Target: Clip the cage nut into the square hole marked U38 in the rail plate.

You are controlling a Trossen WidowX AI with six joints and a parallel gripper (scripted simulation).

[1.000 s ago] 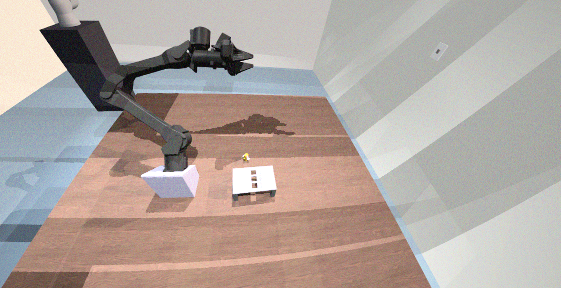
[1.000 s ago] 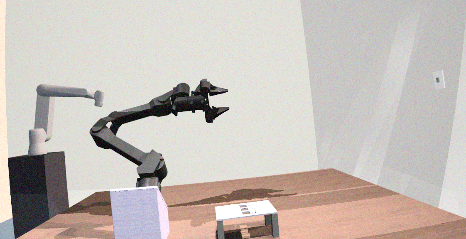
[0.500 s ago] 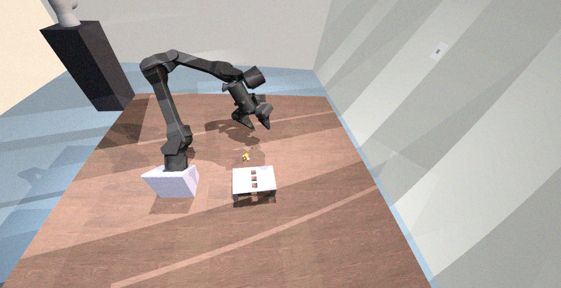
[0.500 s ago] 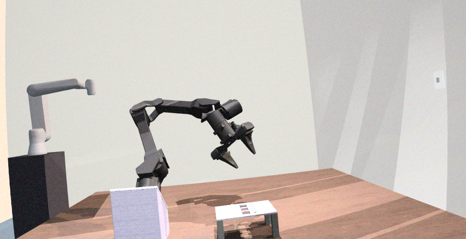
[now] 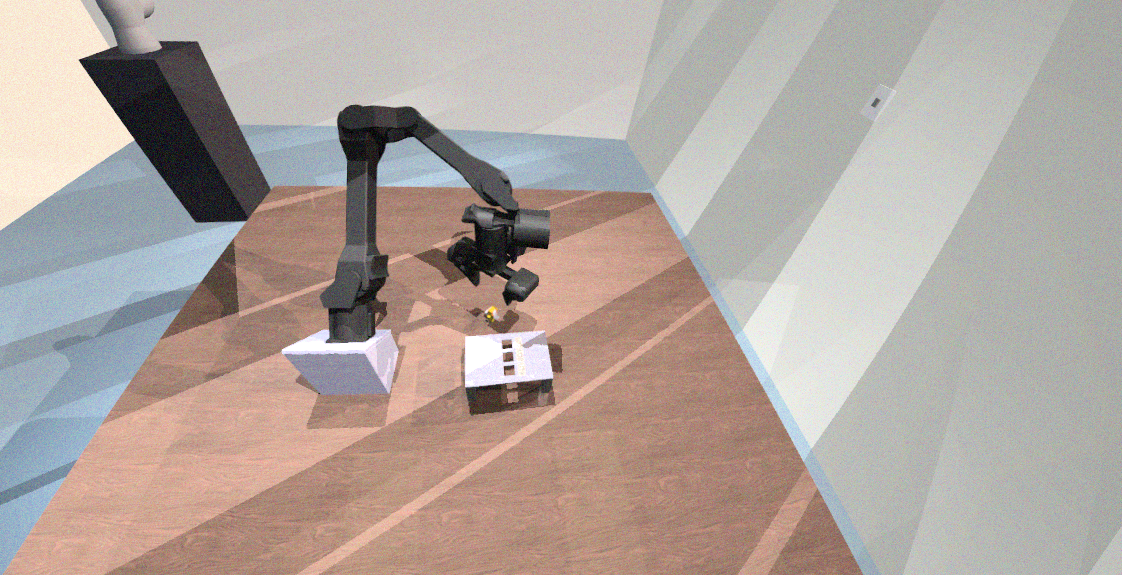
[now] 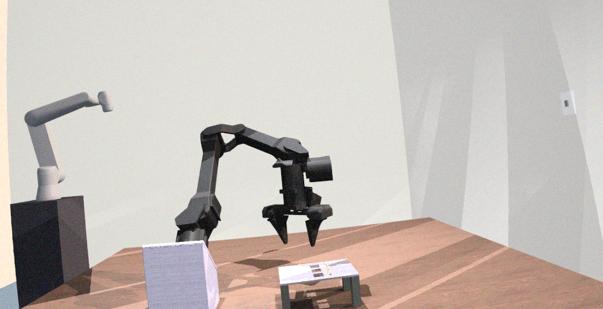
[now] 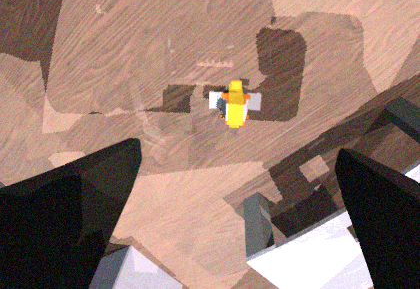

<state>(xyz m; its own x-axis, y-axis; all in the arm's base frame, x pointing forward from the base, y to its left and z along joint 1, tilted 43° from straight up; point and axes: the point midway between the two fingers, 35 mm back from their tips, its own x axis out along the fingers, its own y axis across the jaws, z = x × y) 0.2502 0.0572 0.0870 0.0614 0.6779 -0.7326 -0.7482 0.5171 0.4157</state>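
Now: gripper tip 7 cm above the cage nut.
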